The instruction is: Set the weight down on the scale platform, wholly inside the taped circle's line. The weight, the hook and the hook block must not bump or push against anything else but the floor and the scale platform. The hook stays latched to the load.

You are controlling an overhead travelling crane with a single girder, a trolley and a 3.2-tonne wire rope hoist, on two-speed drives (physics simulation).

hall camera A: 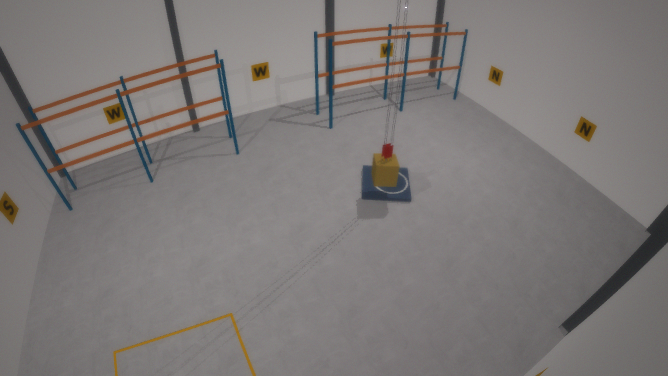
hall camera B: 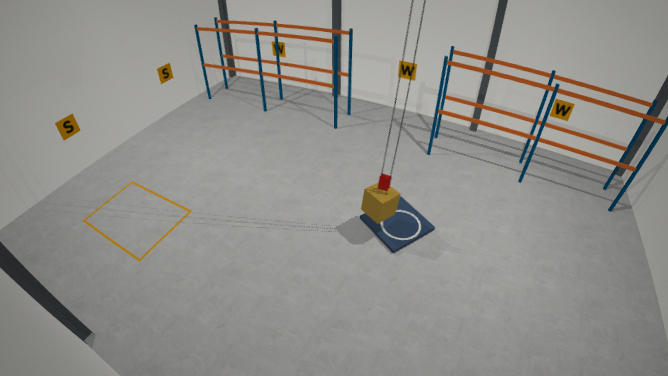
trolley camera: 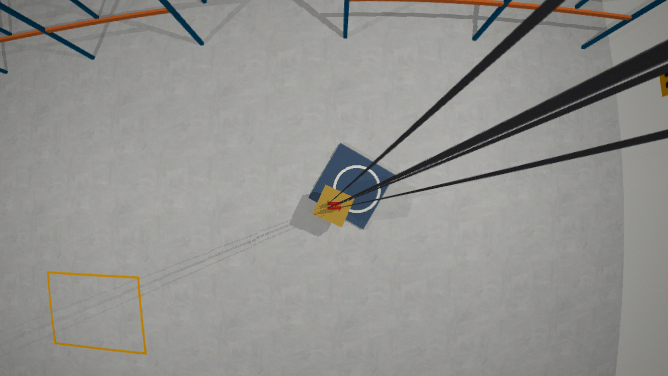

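The yellow box-shaped weight hangs from my hook under the red hook block. The hook is small in view but holds the weight. The blue scale platform lies on the floor. In the trolley view the weight covers the platform's lower left edge and part of the white circle, off its centre. The weight's shadow falls on the floor beside the platform, and the weight appears raised. Its exact height is unclear.
A yellow floor rectangle is marked well away from the platform. One blue and orange rack and another rack stand along the W wall, apart from the weight.
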